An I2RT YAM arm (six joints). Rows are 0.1 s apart.
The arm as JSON. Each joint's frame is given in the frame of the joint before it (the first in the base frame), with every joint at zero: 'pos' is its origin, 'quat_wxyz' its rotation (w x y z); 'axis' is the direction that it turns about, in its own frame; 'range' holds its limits. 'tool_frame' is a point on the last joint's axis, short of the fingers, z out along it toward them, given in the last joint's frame.
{
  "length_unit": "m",
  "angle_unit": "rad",
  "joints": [
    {
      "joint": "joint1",
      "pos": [
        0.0,
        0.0,
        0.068
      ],
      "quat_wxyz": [
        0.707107,
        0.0,
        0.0,
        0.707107
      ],
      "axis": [
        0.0,
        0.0,
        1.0
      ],
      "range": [
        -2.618,
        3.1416
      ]
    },
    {
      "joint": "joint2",
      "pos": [
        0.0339,
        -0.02,
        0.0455
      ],
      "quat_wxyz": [
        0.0,
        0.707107,
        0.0,
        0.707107
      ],
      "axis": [
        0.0,
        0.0,
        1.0
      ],
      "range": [
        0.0,
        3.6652
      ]
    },
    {
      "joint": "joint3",
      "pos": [
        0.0,
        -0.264,
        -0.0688
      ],
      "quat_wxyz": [
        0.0,
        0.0,
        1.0,
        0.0
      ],
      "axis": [
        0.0,
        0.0,
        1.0
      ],
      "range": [
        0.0,
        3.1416
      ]
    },
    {
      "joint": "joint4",
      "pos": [
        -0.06,
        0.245,
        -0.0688
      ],
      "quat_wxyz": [
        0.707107,
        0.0,
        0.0,
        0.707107
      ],
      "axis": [
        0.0,
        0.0,
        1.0
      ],
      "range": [
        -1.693,
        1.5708
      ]
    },
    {
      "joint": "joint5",
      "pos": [
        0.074,
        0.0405,
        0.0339
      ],
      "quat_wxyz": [
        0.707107,
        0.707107,
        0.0,
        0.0
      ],
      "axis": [
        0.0,
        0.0,
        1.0
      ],
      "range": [
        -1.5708,
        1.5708
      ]
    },
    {
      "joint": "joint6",
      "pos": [
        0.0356,
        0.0,
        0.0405
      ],
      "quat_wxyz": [
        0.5,
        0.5,
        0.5,
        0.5
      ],
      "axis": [
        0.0,
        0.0,
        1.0
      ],
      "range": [
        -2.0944,
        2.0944
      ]
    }
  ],
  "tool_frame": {
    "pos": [
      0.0,
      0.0,
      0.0
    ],
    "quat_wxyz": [
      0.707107,
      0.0,
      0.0,
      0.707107
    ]
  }
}
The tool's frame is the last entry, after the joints.
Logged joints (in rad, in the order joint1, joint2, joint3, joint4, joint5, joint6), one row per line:
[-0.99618, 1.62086, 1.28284, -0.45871, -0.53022, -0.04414]
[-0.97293, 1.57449, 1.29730, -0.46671, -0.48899, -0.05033]
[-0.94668, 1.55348, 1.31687, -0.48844, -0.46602, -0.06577]
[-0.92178, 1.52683, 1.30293, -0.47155, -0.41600, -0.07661]
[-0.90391, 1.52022, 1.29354, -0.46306, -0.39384, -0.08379]
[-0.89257, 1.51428, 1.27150, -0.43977, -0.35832, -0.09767]
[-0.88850, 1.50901, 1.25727, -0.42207, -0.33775, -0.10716]
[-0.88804, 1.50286, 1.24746, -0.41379, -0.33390, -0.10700]
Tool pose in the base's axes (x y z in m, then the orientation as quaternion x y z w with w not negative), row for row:
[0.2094, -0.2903, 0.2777, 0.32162, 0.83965, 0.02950, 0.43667]
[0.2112, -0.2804, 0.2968, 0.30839, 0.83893, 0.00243, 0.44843]
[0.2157, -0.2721, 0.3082, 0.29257, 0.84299, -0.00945, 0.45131]
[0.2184, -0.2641, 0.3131, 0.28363, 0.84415, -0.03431, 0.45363]
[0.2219, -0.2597, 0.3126, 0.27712, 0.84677, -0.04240, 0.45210]
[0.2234, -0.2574, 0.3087, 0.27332, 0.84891, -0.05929, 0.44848]
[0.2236, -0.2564, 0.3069, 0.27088, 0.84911, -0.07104, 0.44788]
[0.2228, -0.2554, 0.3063, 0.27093, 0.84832, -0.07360, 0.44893]
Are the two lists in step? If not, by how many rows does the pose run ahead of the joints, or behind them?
They are in step.
